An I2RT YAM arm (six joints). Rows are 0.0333 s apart.
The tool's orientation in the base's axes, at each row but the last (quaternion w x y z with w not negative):
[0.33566, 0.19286, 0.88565, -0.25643]
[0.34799, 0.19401, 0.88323, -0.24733]
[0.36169, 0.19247, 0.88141, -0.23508]
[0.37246, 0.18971, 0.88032, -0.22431]
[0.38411, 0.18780, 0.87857, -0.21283]
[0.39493, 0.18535, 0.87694, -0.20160]
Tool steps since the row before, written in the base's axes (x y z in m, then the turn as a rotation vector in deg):
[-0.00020, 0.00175, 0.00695, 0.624, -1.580, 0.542]
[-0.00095, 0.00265, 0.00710, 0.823, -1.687, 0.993]
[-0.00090, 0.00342, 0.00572, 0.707, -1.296, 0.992]
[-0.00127, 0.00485, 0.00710, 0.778, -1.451, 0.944]
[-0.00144, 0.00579, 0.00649, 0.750, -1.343, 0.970]
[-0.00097, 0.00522, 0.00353, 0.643, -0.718, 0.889]
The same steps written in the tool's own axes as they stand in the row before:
[-0.00438, -0.00097, -0.00559, -1.081, -1.110, 0.883]
[-0.00395, -0.00051, -0.00652, -1.555, -1.230, 0.761]
[-0.00299, 0.00076, -0.00598, -1.411, -0.970, 0.481]
[-0.00362, 0.00158, -0.00774, -1.448, -1.050, 0.635]
[-0.00302, 0.00266, -0.00784, -1.432, -0.979, 0.546]
[-0.00124, 0.00324, -0.00535, -1.200, -0.483, 0.217]

